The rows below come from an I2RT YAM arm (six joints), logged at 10 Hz.
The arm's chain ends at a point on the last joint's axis. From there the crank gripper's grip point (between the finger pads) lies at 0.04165 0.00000 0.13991 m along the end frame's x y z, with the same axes.
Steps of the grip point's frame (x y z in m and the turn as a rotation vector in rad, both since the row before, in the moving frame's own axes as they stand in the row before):
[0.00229 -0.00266 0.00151 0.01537 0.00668 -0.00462]
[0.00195 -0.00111 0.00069 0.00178 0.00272 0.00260]
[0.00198 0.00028 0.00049 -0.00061 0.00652 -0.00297]
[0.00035 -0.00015 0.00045 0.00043 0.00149 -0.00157]
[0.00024 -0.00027 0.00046 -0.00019 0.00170 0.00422]
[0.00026 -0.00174 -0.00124 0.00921 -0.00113 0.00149]
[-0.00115 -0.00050 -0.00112 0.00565 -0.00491 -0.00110]
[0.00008 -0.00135 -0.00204 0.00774 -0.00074 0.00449]
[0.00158 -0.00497 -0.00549 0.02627 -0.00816 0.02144]
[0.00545 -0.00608 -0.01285 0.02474 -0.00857 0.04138]
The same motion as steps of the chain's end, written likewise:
[0.00136 -0.00032 0.00181 0.01537 0.00668 -0.00462]
[0.00157 -0.00097 0.00080 0.00178 0.00272 0.00260]
[0.00107 0.00032 0.00076 -0.00061 0.00652 -0.00297]
[0.00014 -0.00002 0.00051 0.00043 0.00149 -0.00157]
[0.00000 -0.00047 0.00053 -0.00019 0.00170 0.00422]
[0.00042 -0.00051 -0.00128 0.00921 -0.00113 0.00149]
[-0.00046 0.00034 -0.00132 0.00565 -0.00491 -0.00110]
[0.00018 -0.00045 -0.00207 0.00774 -0.00074 0.00449]
[0.00269 -0.00217 -0.00579 0.02627 -0.00816 0.02144]
[0.00661 -0.00431 -0.01318 0.02474 -0.00857 0.04138]

